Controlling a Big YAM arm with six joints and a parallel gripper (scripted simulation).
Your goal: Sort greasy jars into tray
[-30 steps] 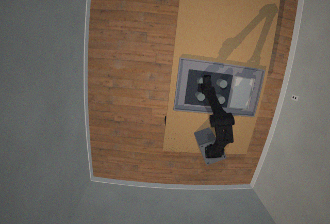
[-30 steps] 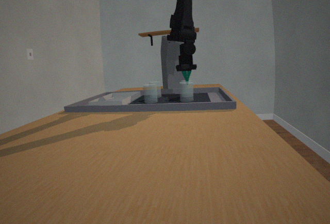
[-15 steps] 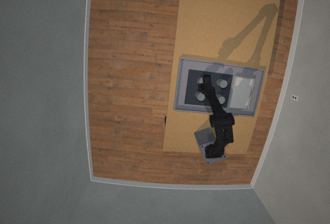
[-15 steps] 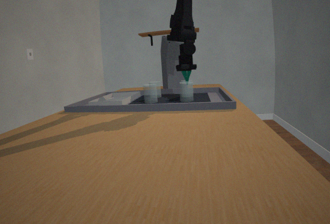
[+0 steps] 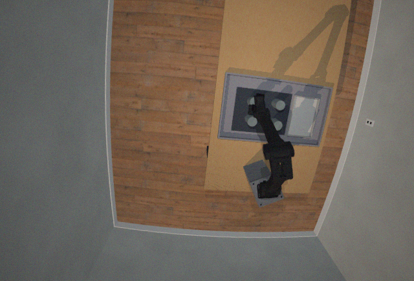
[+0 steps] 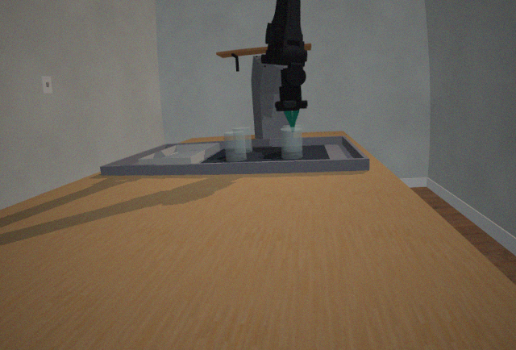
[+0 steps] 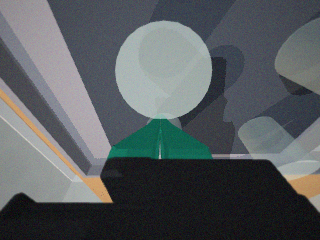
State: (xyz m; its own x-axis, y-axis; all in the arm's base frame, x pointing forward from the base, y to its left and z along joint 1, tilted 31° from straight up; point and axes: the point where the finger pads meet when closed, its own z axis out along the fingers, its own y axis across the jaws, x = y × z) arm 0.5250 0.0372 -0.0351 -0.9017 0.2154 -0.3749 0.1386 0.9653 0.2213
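Now: hand 200 mm to the left of the rimmed steel table top, 90 mm above it and 40 mm past it. Round my hand: pale tray: 400 mm to the right, 90 mm behind, 80 mm below; then dark drying mat: 90 mm to the right, 90 mm below, 40 mm behind.
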